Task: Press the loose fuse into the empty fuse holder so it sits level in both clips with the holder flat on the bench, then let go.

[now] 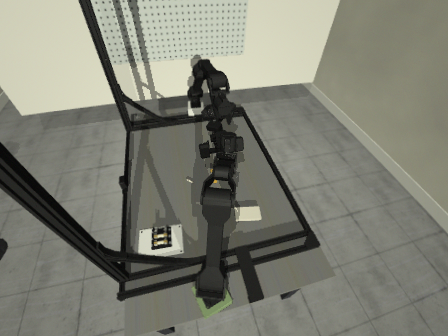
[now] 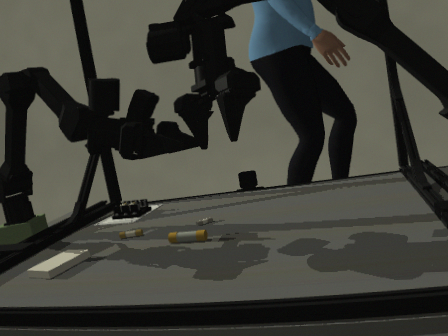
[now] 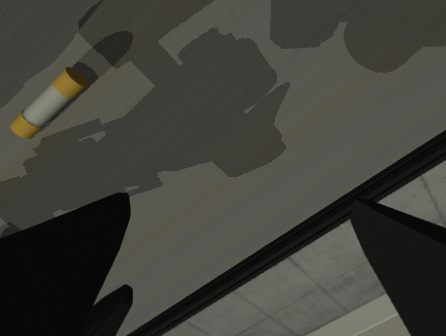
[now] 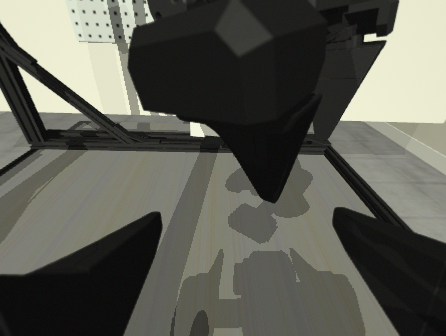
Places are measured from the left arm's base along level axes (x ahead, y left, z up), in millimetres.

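Pixels of known places: left gripper, fingertip midpoint: (image 2: 218,145) (image 3: 241,206) (image 4: 299,164); right gripper, fingertip midpoint: (image 2: 193,144) (image 3: 33,228) (image 4: 246,217); left arm's base at its link origin: (image 1: 195,105); right arm's base at its link origin: (image 1: 211,294) (image 2: 20,220).
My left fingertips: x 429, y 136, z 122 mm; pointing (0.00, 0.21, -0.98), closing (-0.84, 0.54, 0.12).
Ahead of a thing's pixels: the offset from my left fingertips to its top centre. "spot": to the spot under its first point.
A large fuse with yellow caps {dx +129, dy -65, dz -166 mm} (image 2: 187,236) (image 3: 47,105) lies on the bench. A smaller yellow-capped fuse {dx +298, dy -108, dz -172 mm} (image 2: 131,233) and a small silvery fuse {dx +147, dy -181, dz -176 mm} (image 1: 189,180) (image 2: 205,221) lie apart from it. A black holder block (image 1: 161,237) (image 2: 131,209) with clips and yellowish pieces sits on a white plate {spot: dx +469, dy -243, dz -185 mm} (image 1: 175,247); which clips are empty is too small to tell. My left gripper (image 2: 219,144) (image 3: 241,206) is open and empty, pointing down high above the bench. My right gripper (image 4: 246,217) is open and empty, roughly level beside it; a left finger shows ahead between its fingers. Contact between the grippers is unclear.
A cream block {dx +352, dy +64, dz -172 mm} (image 1: 248,213) (image 2: 59,264) lies on the bench. A green pad (image 1: 215,306) is under the right arm's base. A black frame borders the bench, with a small black box {spot: dx +165, dy -486, dz -134 mm} (image 1: 122,182) (image 2: 247,180) at one edge. A person (image 2: 305,100) stands beyond the bench.
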